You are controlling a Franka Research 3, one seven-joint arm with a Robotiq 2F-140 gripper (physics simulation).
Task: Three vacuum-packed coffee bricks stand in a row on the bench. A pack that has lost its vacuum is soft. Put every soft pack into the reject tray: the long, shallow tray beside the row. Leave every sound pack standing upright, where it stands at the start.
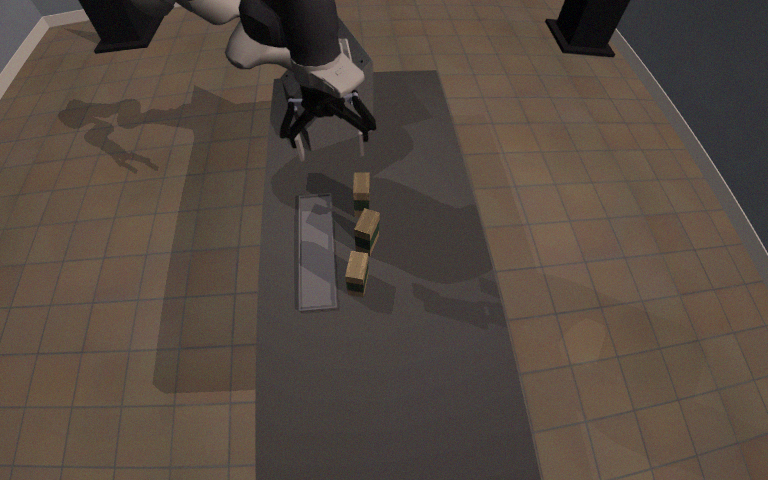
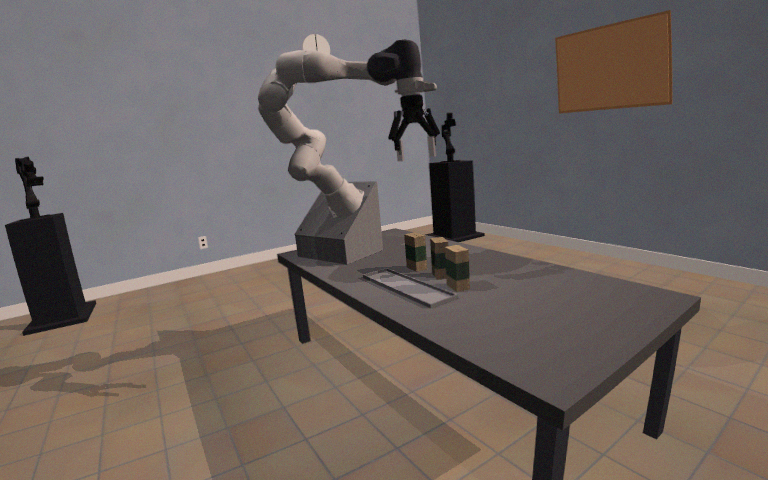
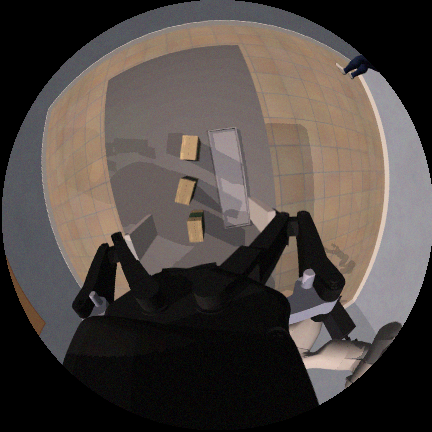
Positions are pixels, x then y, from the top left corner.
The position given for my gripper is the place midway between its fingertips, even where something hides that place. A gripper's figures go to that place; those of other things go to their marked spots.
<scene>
My gripper (image 1: 332, 153) is 89 cm from the lens. A reject tray (image 1: 316, 252) is 125 cm from the lens.
</scene>
